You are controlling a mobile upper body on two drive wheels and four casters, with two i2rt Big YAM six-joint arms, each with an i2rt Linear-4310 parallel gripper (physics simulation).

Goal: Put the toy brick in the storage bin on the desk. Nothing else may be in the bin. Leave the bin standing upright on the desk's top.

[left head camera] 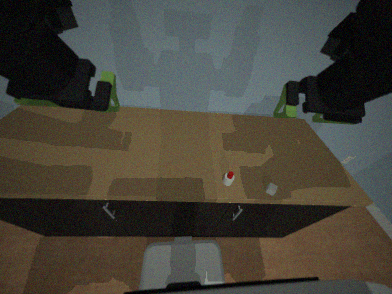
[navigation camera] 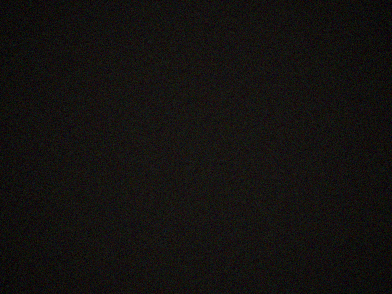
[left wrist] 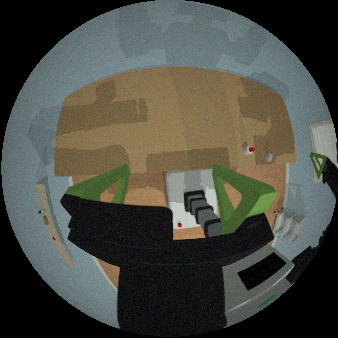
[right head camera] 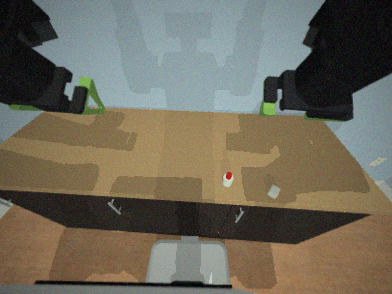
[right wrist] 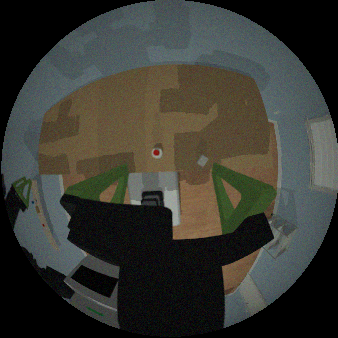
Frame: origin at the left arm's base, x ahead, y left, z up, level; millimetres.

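Seen in the pictures: left gripper, fingertip midpoint: (left head camera: 94, 106) (left wrist: 170, 168) (right head camera: 83, 109) (right wrist: 27, 178); right gripper, fingertip midpoint: (left head camera: 293, 117) (left wrist: 312, 154) (right head camera: 282, 115) (right wrist: 169, 167).
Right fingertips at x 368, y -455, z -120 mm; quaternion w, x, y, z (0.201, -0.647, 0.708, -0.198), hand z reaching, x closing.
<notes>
Offsets run from my right fingertips to a thing's top centre. Level surfaces: height alone.
A small pale grey block @[dx +1, dy -123, dz -351 mm] (left head camera: 271, 189) (right head camera: 273, 191) (left wrist: 269, 157) (right wrist: 202, 160) lies near the front edge of a wooden top, right of centre; I cannot tell for sure that it is the toy brick. My left gripper (left head camera: 67, 104) (right head camera: 57, 108) (left wrist: 170, 168) is open and empty, up at the left of the head views, far from the block. My right gripper (left head camera: 305, 116) (right head camera: 295, 114) (right wrist: 169, 167) is open and empty, high at the right, apart from the block. The storage bin and the desk do not show in these views.
A white bottle with a red cap @[dx +45, dy +57, dz -314 mm] (left head camera: 229, 179) (right head camera: 228, 180) (left wrist: 248, 149) (right wrist: 156, 152) stands left of the block on the dark cabinet's wooden top @[dz -380 mm] (left head camera: 150, 150) (right head camera: 190, 150). My pale base (left head camera: 210, 257) (right head camera: 165, 260) is close to the cabinet front. The navigation view is dark.
</notes>
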